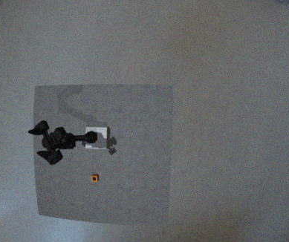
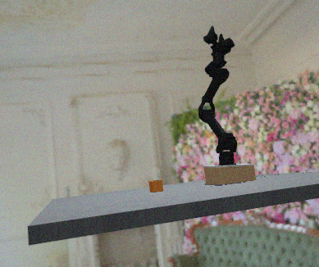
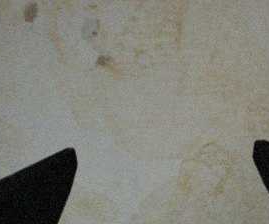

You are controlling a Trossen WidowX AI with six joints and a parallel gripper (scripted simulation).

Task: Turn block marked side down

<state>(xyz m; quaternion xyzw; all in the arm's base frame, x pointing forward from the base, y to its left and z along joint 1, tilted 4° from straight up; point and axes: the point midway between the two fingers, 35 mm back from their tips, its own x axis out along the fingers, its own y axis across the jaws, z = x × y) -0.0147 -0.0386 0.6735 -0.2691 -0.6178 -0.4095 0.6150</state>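
My gripper tip is 42 cm short of the orange block, 2 cm to the left of it and 75 cm above it.
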